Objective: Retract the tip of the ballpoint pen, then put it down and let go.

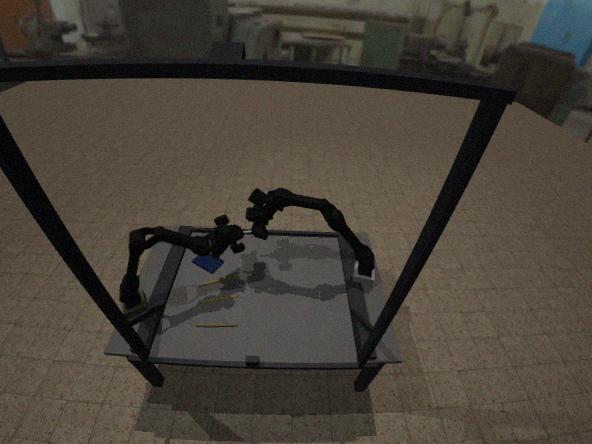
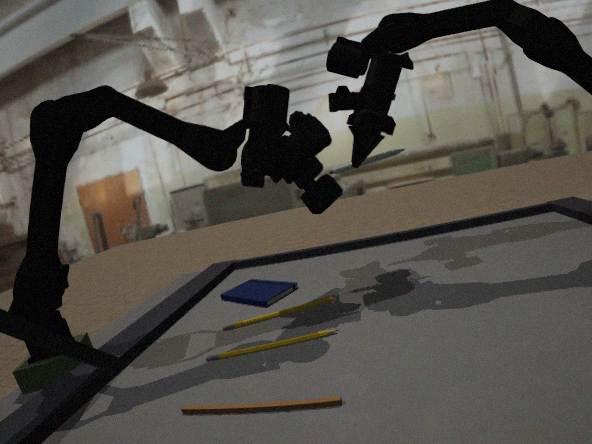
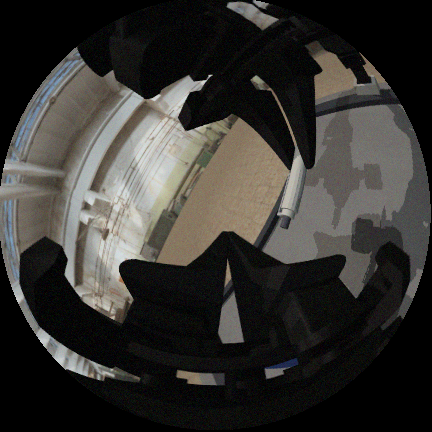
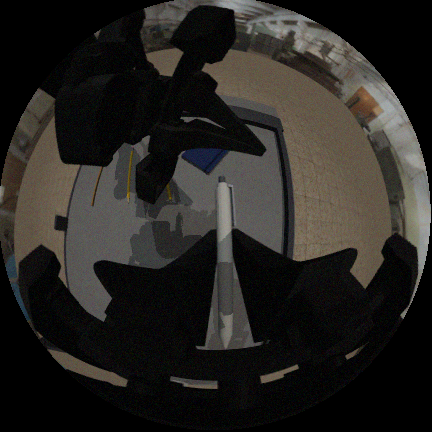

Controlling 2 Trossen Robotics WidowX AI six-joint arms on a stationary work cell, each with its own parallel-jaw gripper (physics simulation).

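Where they show: left gripper, fingertip midpoint: (image 2: 317, 167) (image 3: 226, 236) (image 4: 263, 151); right gripper, fingertip midpoint: (image 1: 251, 232) (image 2: 354, 167) (image 3: 301, 167) (image 4: 223, 234); left arm's base at its link origin: (image 1: 132, 301); right arm's base at its link origin: (image 1: 364, 270).
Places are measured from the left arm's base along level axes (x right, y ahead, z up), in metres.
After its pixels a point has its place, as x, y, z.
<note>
My right gripper (image 1: 260, 233) {0.003, 0.593, 0.166} (image 2: 358, 160) {0.003, 0.593, 0.166} (image 4: 223, 234) {0.003, 0.593, 0.166} (image 3: 301, 167) {0.003, 0.593, 0.166} is shut on a white and grey ballpoint pen (image 4: 224, 209) {-0.004, 0.577, 0.174} (image 3: 293, 185) {-0.003, 0.572, 0.173} (image 2: 380, 156) {0.029, 0.636, 0.175} and holds it high above the grey table (image 1: 285, 326) {0.405, 0.553, -0.040}. The pen lies about level, and its button end points toward my left gripper. My left gripper (image 1: 237, 247) (image 2: 321, 194) (image 3: 226, 236) {-0.058, 0.546, 0.179} (image 4: 263, 151) {-0.058, 0.546, 0.179} is shut and empty. It hovers beside the button end, a little apart from it. I cannot tell whether the writing tip is out.
A blue notebook (image 1: 207, 263) {-0.081, 0.373, -0.028} (image 2: 259, 292) {-0.072, 0.379, -0.028} (image 4: 203, 158) {-0.063, 0.412, -0.028} lies at the table's far left. Two yellow pencils (image 2: 278, 314) {0.043, 0.383, -0.036} (image 2: 272, 344) {0.142, 0.346, -0.034} and an orange-brown stick (image 2: 261, 406) {0.267, 0.300, -0.033} (image 1: 217, 326) {0.267, 0.297, -0.037} lie in front of it. Black frame posts (image 1: 448, 198) {0.700, 0.717, 0.789} stand around the table.
</note>
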